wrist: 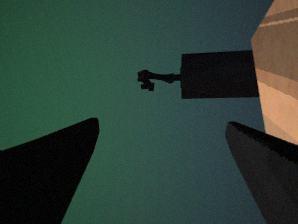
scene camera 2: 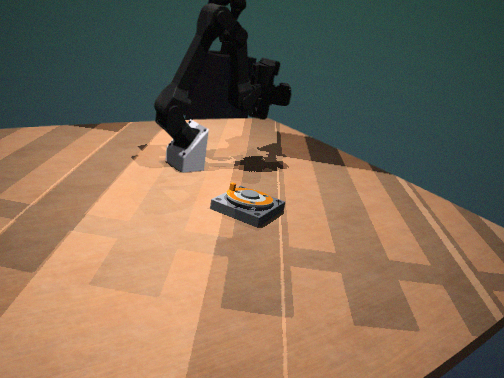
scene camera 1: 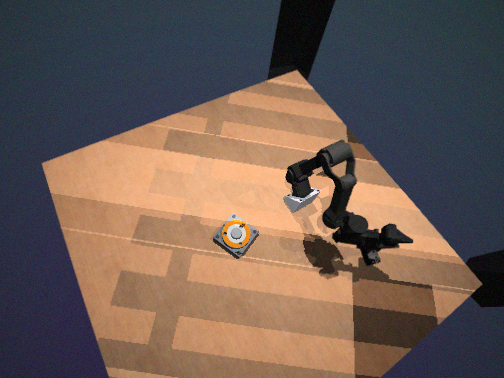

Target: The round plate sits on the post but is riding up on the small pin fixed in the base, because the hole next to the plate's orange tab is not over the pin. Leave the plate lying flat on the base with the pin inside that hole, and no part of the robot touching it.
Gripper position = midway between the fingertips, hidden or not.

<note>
My gripper (scene camera 1: 405, 243) is open, holding nothing. Also in view: a dark grey square base (scene camera 2: 256, 216).
My gripper also shows in the wrist view (wrist: 162, 126).
</note>
